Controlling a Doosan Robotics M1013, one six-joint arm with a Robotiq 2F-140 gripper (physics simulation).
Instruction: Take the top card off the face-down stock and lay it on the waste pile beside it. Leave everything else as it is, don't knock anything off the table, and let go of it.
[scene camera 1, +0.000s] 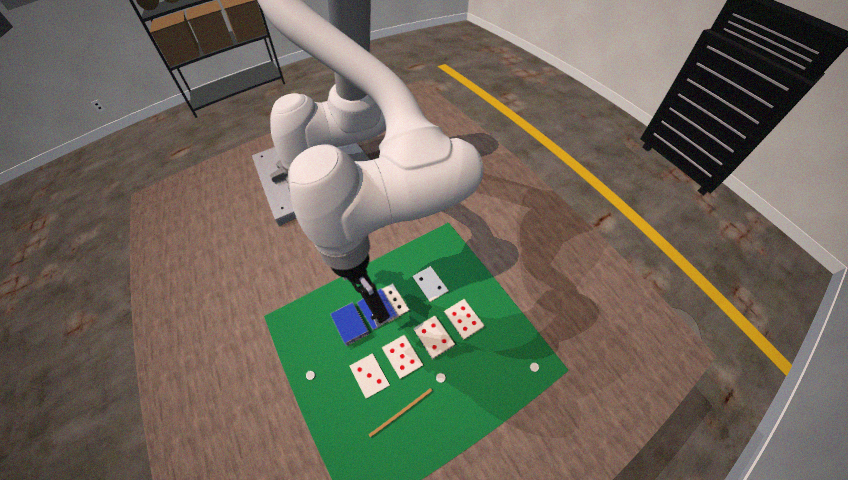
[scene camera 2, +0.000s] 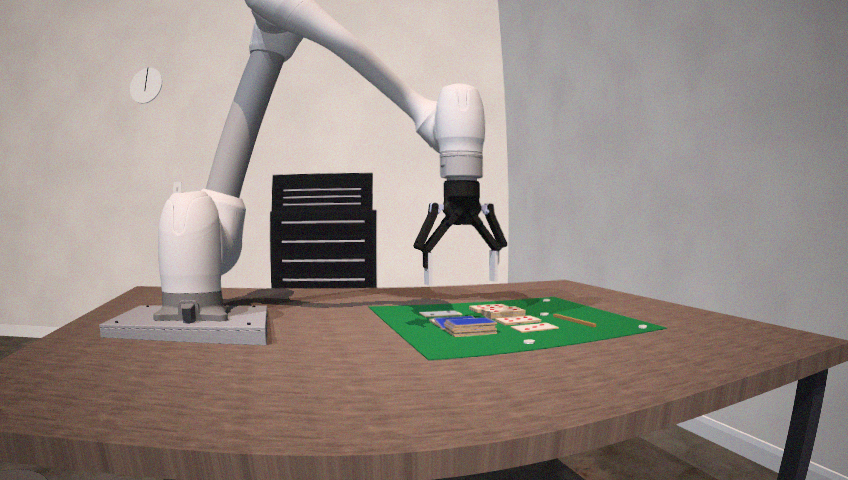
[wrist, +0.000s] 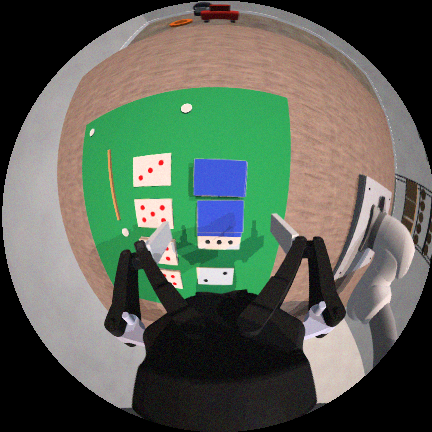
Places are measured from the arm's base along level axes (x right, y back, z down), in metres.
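Where they show: gripper, fingertip midpoint: (scene camera 1: 364, 299) (scene camera 2: 461, 283) (wrist: 219, 226); arm's base, origin of the base link: (scene camera 2: 193, 315) (wrist: 373, 226).
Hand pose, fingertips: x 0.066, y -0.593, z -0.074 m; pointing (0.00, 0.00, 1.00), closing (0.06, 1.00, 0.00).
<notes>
Each offset is from my fingertips to the top centre of the thing. Level surfaces: height alone.
The face-down stock @(dx +0.060, dy +0.000, dz +0.072 m) (scene camera 1: 349, 324) (scene camera 2: 470, 321) (wrist: 220, 177) is a squared blue-backed pile on the green mat. A single blue-backed card @(dx -0.017, dy +0.001, dz +0.080 m) (scene camera 1: 364, 309) (wrist: 220, 212) lies flat, face down, on the waste pile @(dx -0.061, dy -0.003, dz +0.089 m) (scene camera 1: 397, 298) (wrist: 213, 245) beside the stock. It is offset toward the stock, so a strip of the white face beneath with three black dots shows. My gripper (scene camera 1: 379, 317) (scene camera 2: 459, 281) (wrist: 219, 226) is wide open and empty, raised above the waste pile and touching nothing. In scene camera 1 it hides part of the blue card.
The green mat @(dz +0.096 m) (scene camera 1: 476, 410) (scene camera 2: 416, 344) (wrist: 240, 120) also bears a two-dot card @(dx -0.180, dy -0.015, dz +0.092 m) (scene camera 1: 430, 284) (wrist: 215, 277), a row of several red-dot cards, including a three-dot one @(dx +0.082, dy -0.137, dz +0.092 m) (scene camera 1: 363, 380) (wrist: 160, 177), several white discs @(dx +0.206, dy -0.061, dz +0.092 m) (scene camera 1: 310, 375) (wrist: 186, 108) and a thin wooden stick @(dx +0.066, dy -0.251, dz +0.089 m) (scene camera 1: 399, 412) (scene camera 2: 574, 320) (wrist: 113, 185).
</notes>
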